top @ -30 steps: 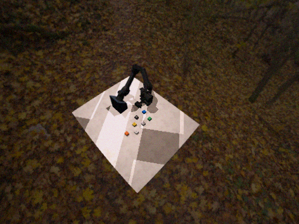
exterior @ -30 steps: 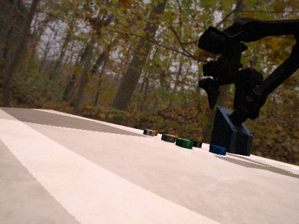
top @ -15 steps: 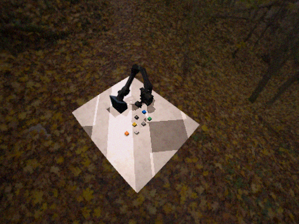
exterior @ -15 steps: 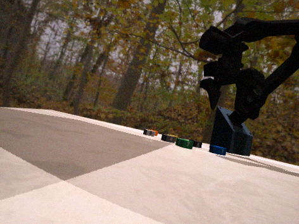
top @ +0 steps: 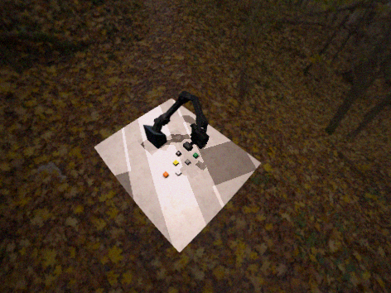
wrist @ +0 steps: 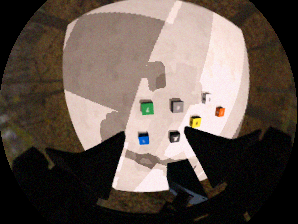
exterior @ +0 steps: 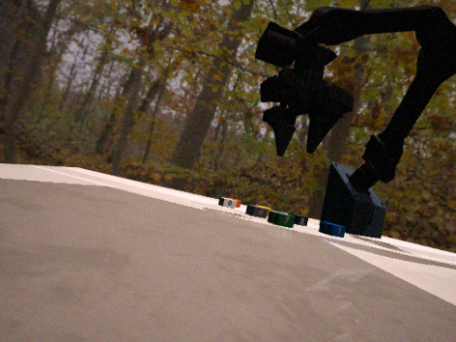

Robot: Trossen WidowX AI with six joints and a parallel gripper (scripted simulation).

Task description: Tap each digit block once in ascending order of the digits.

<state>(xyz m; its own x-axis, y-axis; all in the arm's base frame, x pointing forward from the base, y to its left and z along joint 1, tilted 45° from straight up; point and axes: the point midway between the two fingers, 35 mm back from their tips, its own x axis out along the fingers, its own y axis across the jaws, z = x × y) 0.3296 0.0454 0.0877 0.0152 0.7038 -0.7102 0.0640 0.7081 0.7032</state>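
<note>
The white block is 19 cm to the right of my gripper tip, 11 cm below it and 1 cm ahead of it. The rest, counted from my gripper tip: green block (11 cm below, 1 cm to the left); grey block (11 cm below, 8 cm to the right); blue block (11 cm below, 10 cm behind, 3 cm to the left).
</note>
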